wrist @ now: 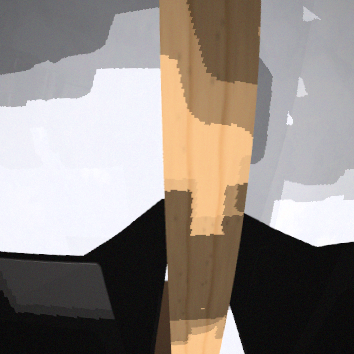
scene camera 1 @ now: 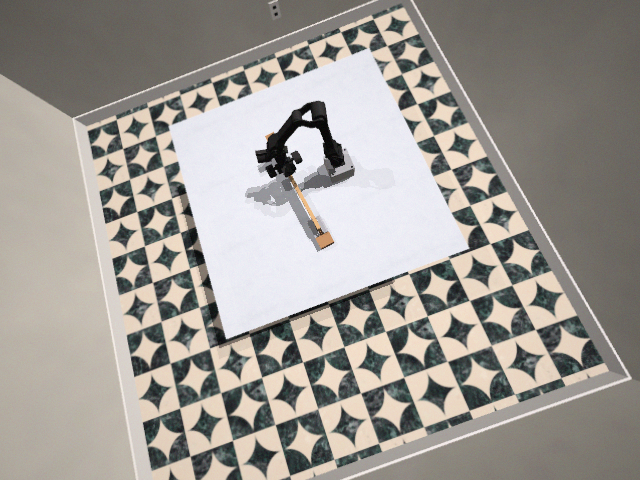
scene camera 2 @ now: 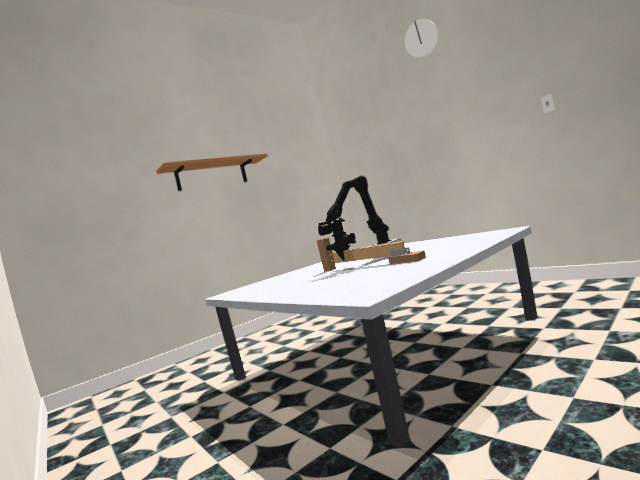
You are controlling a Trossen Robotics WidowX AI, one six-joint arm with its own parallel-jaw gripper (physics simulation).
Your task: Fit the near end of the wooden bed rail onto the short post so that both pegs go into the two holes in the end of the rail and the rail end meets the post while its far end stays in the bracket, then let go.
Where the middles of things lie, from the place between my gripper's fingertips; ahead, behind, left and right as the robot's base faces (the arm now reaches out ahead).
Right now my hand is 20 mm past the wooden bed rail [scene camera 2: 378, 251], 150 mm to the right of it and 20 mm below it.
